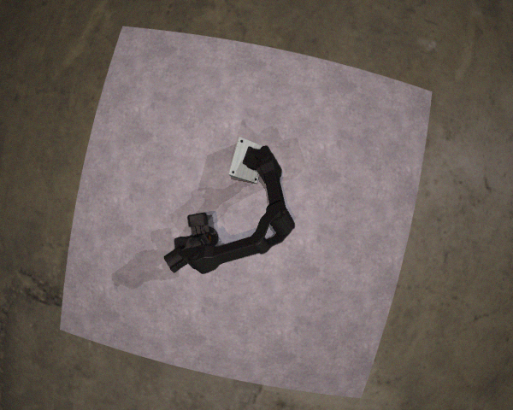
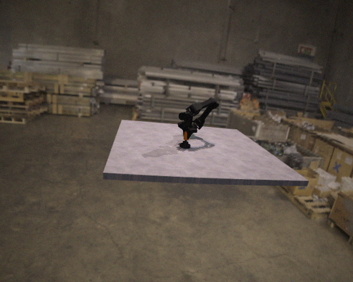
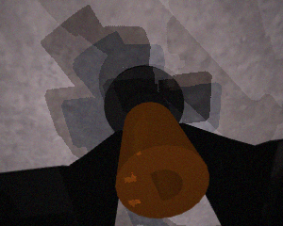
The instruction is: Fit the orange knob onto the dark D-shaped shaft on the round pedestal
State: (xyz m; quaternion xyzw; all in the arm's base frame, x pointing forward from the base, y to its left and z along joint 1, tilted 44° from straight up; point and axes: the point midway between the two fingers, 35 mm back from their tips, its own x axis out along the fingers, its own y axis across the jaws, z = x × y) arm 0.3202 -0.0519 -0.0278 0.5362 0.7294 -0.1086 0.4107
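Right now the orange knob is 2 cm above my gripper tip. Round my gripper tip: dark pedestal 4 cm below.
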